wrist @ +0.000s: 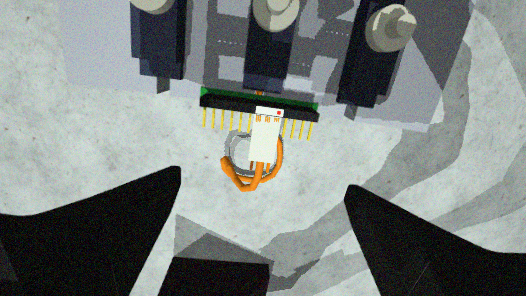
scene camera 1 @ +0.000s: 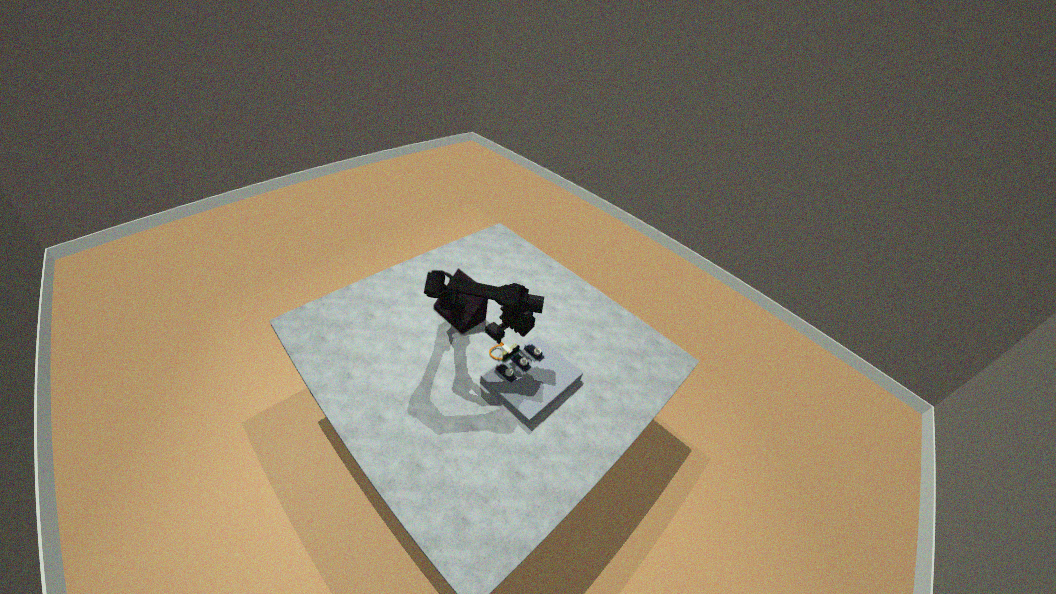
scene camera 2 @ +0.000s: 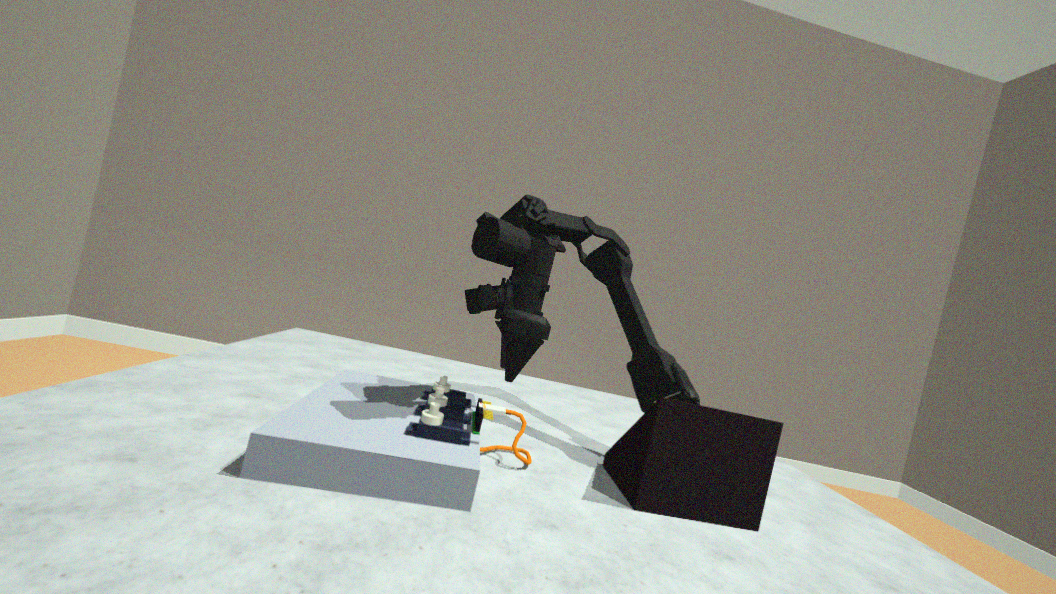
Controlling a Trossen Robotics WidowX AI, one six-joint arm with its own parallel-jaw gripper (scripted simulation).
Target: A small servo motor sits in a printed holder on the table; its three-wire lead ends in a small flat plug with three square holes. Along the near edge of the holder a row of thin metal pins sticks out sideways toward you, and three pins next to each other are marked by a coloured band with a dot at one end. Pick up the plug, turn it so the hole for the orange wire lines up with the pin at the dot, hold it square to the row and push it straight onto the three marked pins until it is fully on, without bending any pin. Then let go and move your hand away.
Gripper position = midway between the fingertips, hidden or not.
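My gripper (scene camera 2: 505, 374) is open and holds nothing. I can find the gripper in the wrist view too (wrist: 266, 184), and scene camera 1 gives me another sight of my gripper (scene camera 1: 507, 337). There is also a grey holder (scene camera 2: 348, 436), and the holder (scene camera 1: 534, 391) is visible from that other camera as well.
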